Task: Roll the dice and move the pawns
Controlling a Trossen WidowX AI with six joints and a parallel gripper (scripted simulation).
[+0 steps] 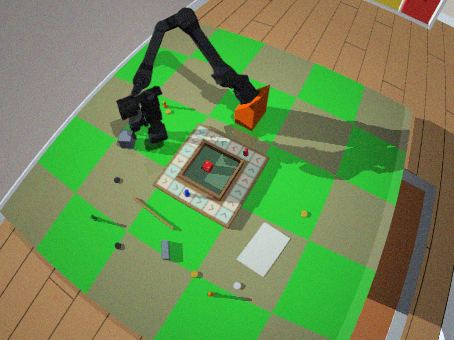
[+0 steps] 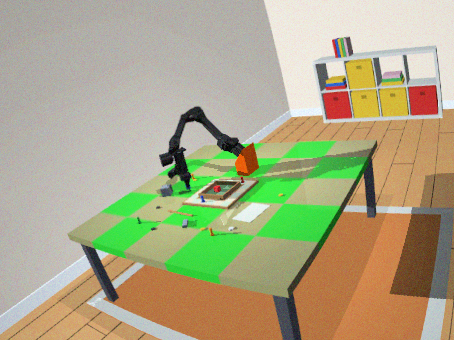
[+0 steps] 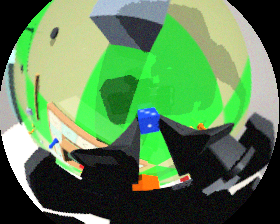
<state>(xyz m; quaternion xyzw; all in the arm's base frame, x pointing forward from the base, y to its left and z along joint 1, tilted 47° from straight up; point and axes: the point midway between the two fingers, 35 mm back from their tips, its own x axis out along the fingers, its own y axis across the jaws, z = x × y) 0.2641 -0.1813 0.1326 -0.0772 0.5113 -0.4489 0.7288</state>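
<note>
Right now my gripper tip is 11 cm past the red pawn, 31 cm to the right of it and 2 cm below it. Round my gripper tip: green tray (1 cm ahead, 25 cm to the left); blue pawn (12 cm ahead, 24 cm to the left, 2 cm above); grey cube (10 cm ahead, 7 cm to the right, 2 cm above).
</note>
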